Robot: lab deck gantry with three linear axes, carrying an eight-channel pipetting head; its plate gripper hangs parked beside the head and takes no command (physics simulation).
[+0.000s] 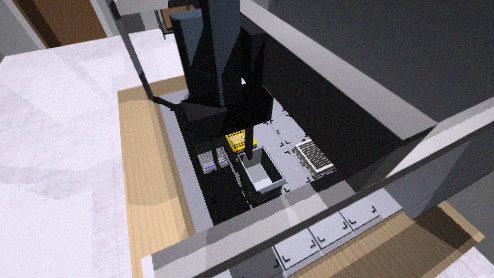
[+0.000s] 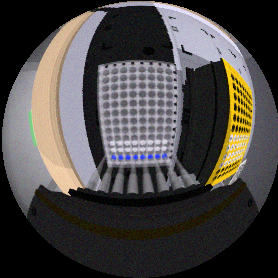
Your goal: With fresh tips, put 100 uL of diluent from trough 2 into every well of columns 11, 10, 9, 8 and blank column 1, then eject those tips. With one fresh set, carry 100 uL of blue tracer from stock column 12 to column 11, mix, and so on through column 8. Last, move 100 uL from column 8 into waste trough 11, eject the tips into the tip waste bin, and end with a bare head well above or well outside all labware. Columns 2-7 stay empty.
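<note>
The pipetting head [image 1: 227, 112] [image 2: 140, 220] is over the left of the deck, at the plate. Its channels [image 2: 132, 180] reach down at the plate's blue end; their lower ends are too small to judge. The well plate [image 1: 203, 159] [image 2: 102, 100] has one row of blue wells [image 2: 139, 157]. Two rows of pale whitish wells lie beside it; the other wells look grey. The yellow tip rack [image 1: 241, 140] [image 2: 240, 100] holds white tips in part of its holes. The trough reservoir [image 1: 314, 157] stands at the right. The parked plate gripper's fingers cannot be made out clearly.
An open grey bin [image 1: 270, 188] stands in front of the yellow rack, close to a thin dark part hanging from the head. A dark panel [image 1: 325, 85] rises behind the reservoir. A grey beam [image 1: 240, 230] crosses the front. A wooden edge [image 1: 145, 165] [image 2: 45, 100] borders the deck's left.
</note>
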